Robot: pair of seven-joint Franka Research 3 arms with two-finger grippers.
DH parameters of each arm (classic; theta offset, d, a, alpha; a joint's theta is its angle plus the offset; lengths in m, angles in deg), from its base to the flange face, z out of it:
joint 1: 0 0.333 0 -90
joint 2: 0 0 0 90
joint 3: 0 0.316 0.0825 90
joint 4: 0 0 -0.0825 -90
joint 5: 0 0.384 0 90
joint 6: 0 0 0.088 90
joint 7: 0 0.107 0 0
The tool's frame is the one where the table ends.
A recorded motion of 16 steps. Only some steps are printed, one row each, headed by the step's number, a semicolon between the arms.
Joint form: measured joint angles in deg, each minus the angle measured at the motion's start. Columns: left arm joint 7, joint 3, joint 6, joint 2, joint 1, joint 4, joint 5; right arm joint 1, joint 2, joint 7, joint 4, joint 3, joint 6, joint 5.
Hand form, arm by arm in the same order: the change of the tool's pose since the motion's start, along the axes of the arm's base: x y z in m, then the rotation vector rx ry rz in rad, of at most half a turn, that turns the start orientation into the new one. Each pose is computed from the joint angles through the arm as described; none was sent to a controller.
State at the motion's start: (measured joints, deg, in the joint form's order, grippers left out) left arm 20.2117 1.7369 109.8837 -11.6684 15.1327 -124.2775 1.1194; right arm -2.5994 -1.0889 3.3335 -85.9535 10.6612 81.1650 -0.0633
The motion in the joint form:
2: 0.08 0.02 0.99 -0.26 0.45 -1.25 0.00; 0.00 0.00 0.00 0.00 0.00 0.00 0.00
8: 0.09 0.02 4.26 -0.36 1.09 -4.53 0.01; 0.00 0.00 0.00 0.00 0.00 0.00 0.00
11: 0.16 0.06 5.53 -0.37 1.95 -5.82 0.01; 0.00 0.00 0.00 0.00 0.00 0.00 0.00
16: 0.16 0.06 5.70 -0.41 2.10 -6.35 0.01; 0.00 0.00 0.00 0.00 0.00 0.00 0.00
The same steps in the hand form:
2: -0.0038 0.0029 -0.0066 -0.0004 -0.0001 0.0065; 0.0000 0.0000 0.0000 0.0000 0.0000 0.0000
8: -0.0105 0.0062 -0.0277 -0.0003 -0.0017 0.0164; 0.0000 0.0000 0.0000 0.0000 0.0000 0.0000
11: -0.0151 0.0124 -0.0361 -0.0007 -0.0016 0.0305; 0.0000 0.0000 0.0000 0.0000 0.0000 0.0000
16: -0.0172 0.0130 -0.0398 -0.0025 0.0036 0.0330; 0.0000 0.0000 0.0000 0.0000 0.0000 0.0000

